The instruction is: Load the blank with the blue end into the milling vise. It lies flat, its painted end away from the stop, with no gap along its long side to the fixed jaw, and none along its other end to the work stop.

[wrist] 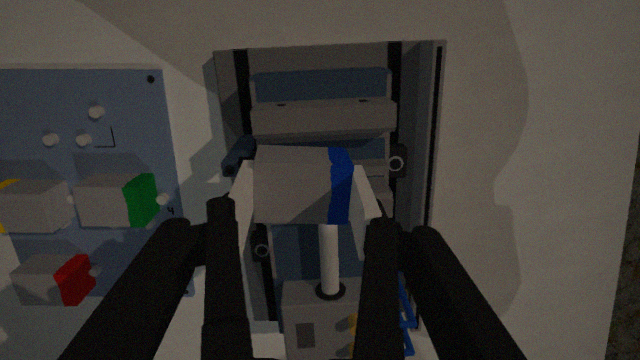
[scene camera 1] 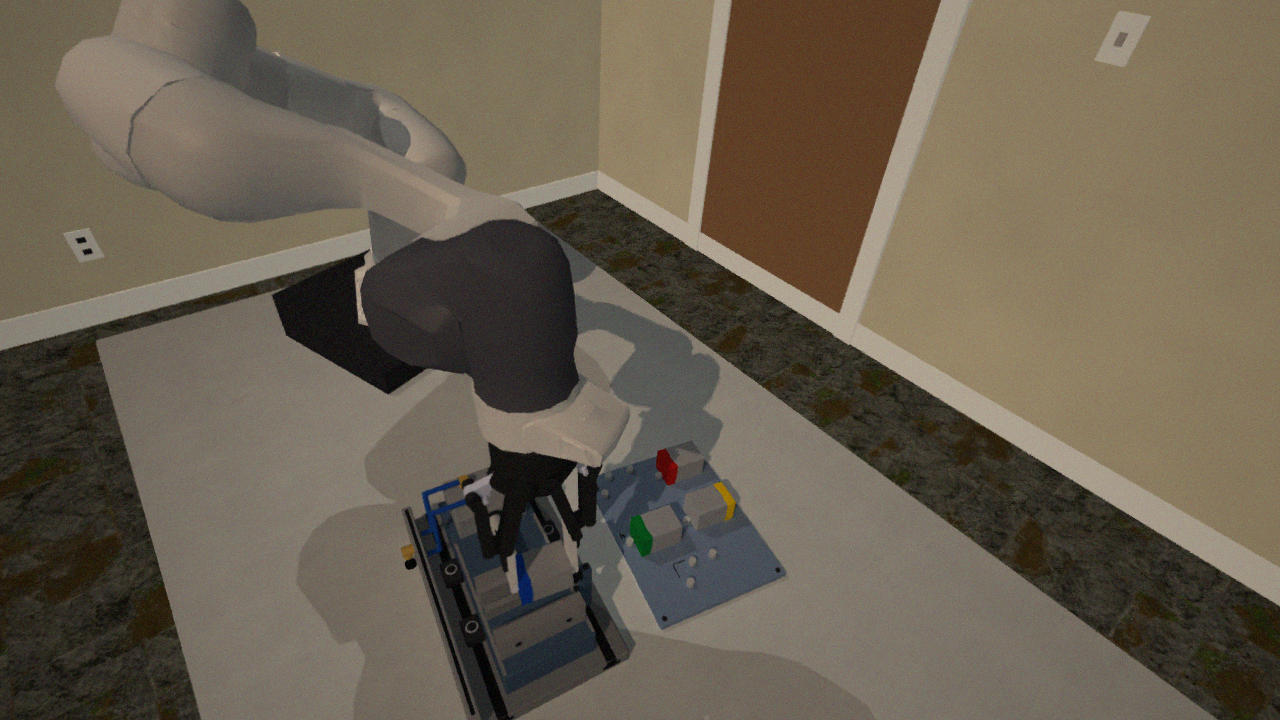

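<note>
The grey blank with the blue end (scene camera 1: 552, 569) (wrist: 292, 185) is between the fingertips of my gripper (scene camera 1: 542, 573) (wrist: 302, 181), which is shut on its two ends. It is held roughly level over the milling vise (scene camera 1: 563, 680) (wrist: 412, 110). In the wrist view its blue end is at the right finger, and its plain end is on the side of the dark work stop (wrist: 240, 152). The fixed jaw (scene camera 1: 541, 629) (wrist: 324, 118), a grey crossbar with two dark holes, lies beyond the blank. The blank hides part of the moving jaw (wrist: 377, 195). Its exact height is unclear.
A blue-grey board (scene camera 1: 725, 586) (wrist: 132, 95) beside the vise carries pegs and blanks with green (scene camera 1: 640, 535) (wrist: 141, 201), yellow (scene camera 1: 725, 501) and red (scene camera 1: 665, 466) (wrist: 75, 280) ends. A white rod (wrist: 328, 260) runs from the cylinder block (wrist: 300, 300). Blue tubing (scene camera 1: 432, 519) stands at the vise's side.
</note>
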